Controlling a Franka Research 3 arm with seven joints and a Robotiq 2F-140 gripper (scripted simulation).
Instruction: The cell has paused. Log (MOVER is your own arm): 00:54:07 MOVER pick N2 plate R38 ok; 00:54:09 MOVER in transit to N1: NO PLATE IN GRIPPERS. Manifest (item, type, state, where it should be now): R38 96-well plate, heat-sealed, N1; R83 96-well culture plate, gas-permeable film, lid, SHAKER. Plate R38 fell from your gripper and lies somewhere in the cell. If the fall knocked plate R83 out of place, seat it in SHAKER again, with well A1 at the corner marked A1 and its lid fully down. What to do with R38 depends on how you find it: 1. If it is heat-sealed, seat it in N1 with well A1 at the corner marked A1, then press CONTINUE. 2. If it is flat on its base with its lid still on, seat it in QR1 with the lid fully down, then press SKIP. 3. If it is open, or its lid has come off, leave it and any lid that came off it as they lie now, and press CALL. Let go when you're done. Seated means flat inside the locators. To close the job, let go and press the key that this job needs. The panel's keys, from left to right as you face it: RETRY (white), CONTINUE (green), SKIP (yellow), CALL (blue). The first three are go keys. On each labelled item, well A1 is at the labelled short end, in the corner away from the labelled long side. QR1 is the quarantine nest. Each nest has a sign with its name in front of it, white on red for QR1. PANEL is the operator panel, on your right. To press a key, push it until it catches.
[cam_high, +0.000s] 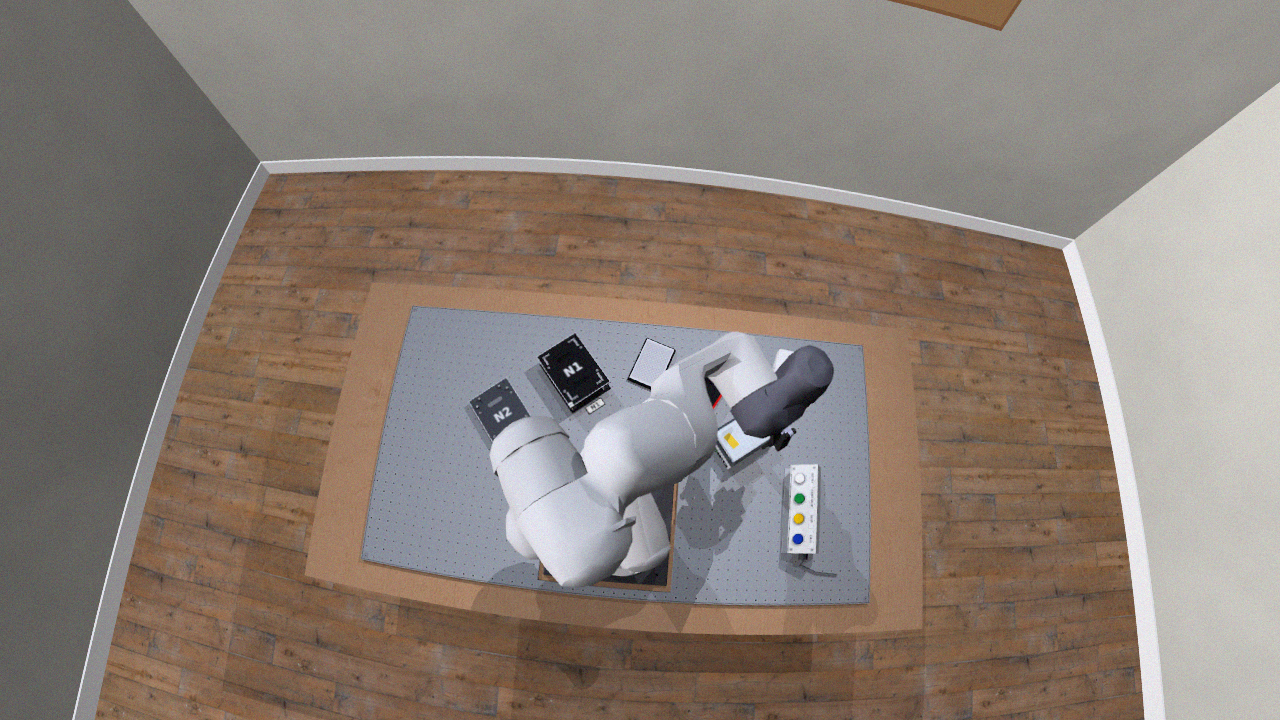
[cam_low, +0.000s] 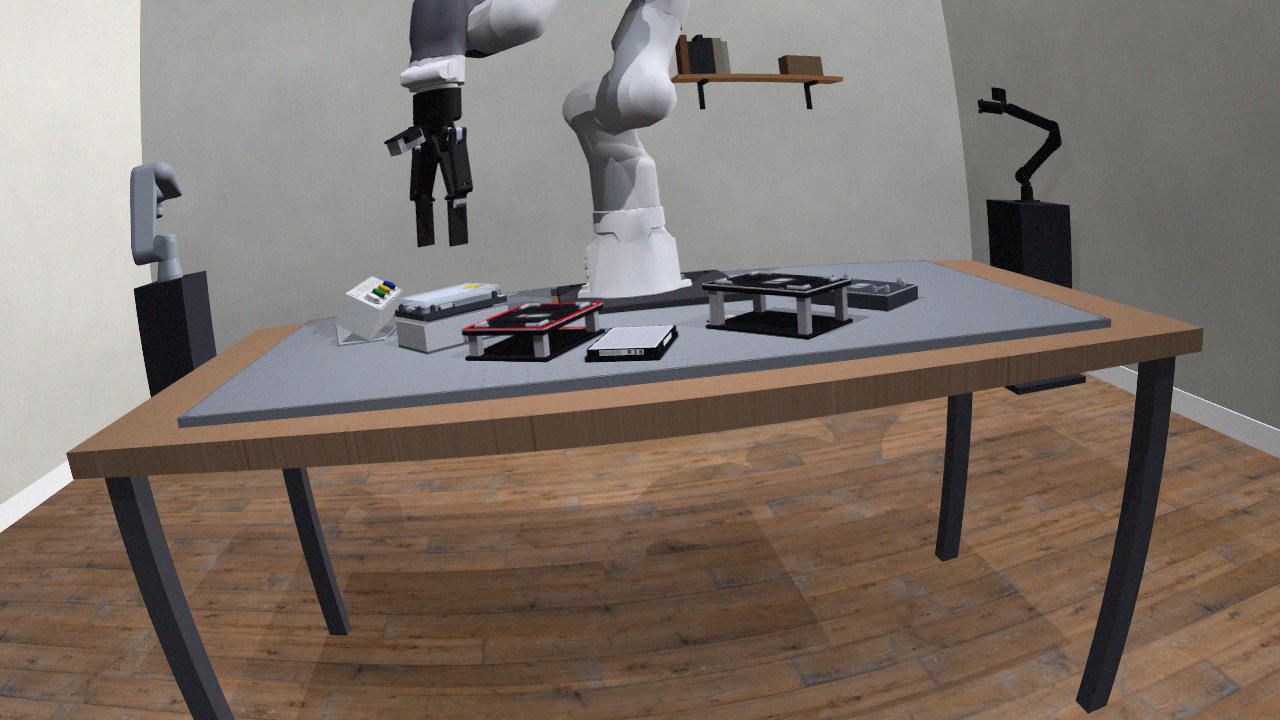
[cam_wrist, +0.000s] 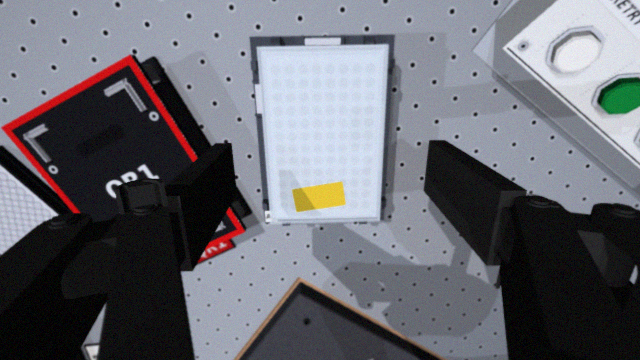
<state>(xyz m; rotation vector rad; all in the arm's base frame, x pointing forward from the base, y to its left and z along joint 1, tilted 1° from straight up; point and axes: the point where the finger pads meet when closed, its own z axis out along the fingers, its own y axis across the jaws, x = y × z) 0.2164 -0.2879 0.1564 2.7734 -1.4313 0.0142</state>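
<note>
My hand is 250 mm to the right of the plate R38, 180 mm short of it and 160 mm above it. Round my hand: QR1 nest (130 mm to the left, 130 mm below, 110 mm ahead); then retry key (140 mm to the right, 100 mm below, 100 mm behind); then skip key (200 mm behind, 140 mm to the right, 100 mm below).
</note>
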